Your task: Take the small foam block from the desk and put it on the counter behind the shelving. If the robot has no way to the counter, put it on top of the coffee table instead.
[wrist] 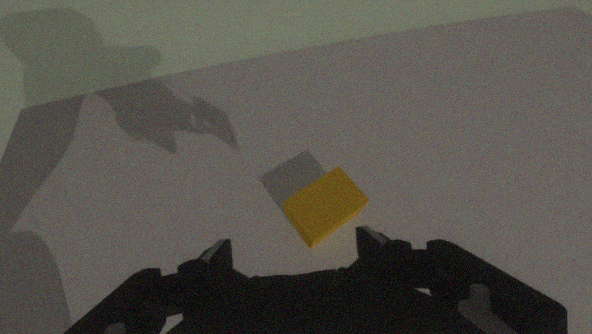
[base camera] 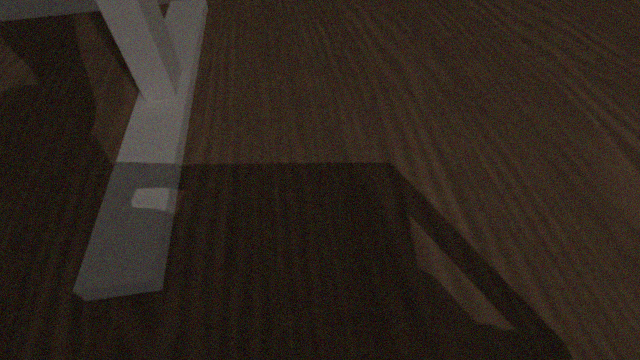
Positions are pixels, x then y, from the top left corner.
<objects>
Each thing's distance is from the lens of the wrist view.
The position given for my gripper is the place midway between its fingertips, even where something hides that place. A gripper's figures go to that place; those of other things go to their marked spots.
my gripper (wrist: 294, 247): 0.16 m
small yellow foam block (wrist: 316, 211): 0.28 m
pale grey desk (wrist: 467, 132): 0.51 m
The marked spots on the pale grey desk and the small yellow foam block are 0.33 m apart.
</objects>
